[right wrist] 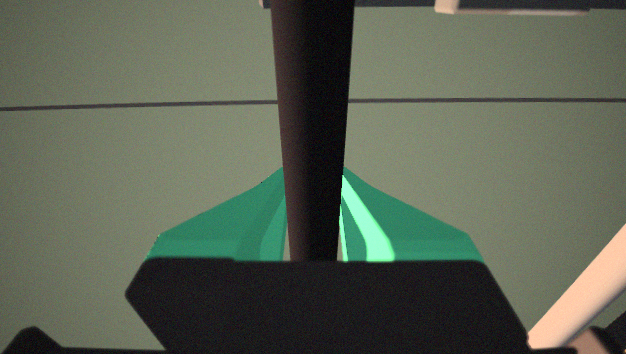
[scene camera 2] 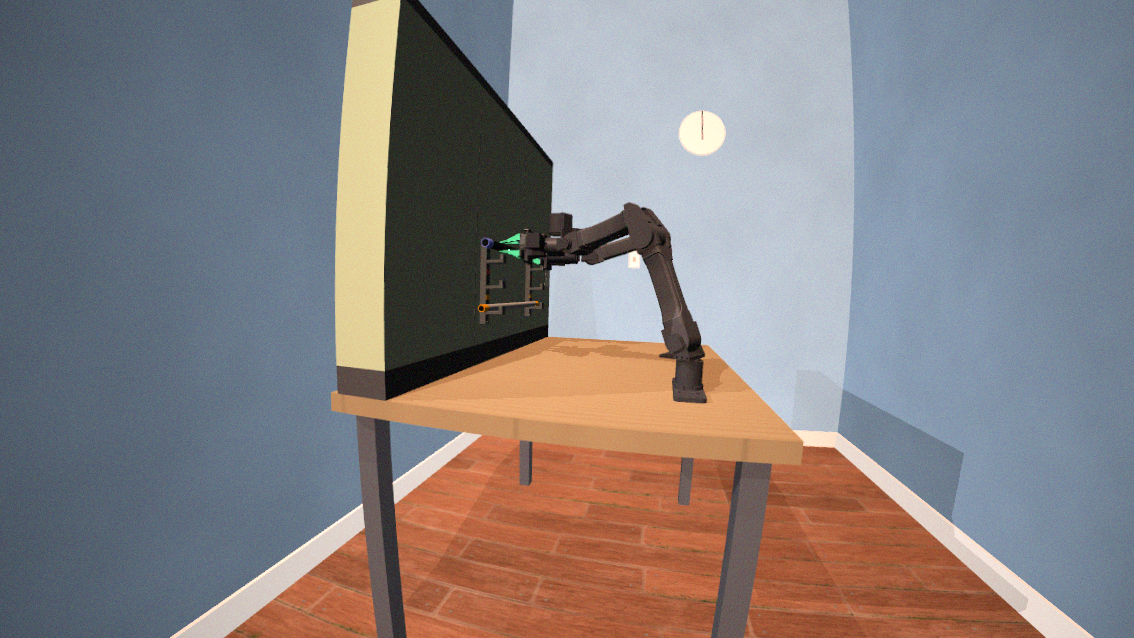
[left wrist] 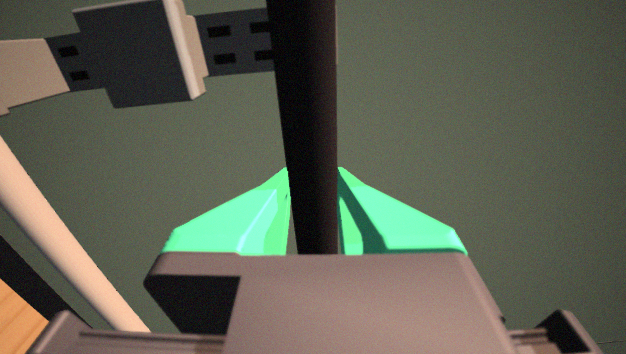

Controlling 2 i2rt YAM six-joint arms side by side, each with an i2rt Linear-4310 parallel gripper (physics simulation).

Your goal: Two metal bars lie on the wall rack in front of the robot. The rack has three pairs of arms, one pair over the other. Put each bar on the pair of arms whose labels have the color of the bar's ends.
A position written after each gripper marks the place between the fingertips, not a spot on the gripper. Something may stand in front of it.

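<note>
You've got the left gripper (left wrist: 313, 177) showing here, and the right gripper (right wrist: 313, 177) too. There's also a dark bar (right wrist: 312, 53), and the left wrist view shows the dark bar (left wrist: 303, 46) as well. And there's a post (left wrist: 140, 60).
</note>
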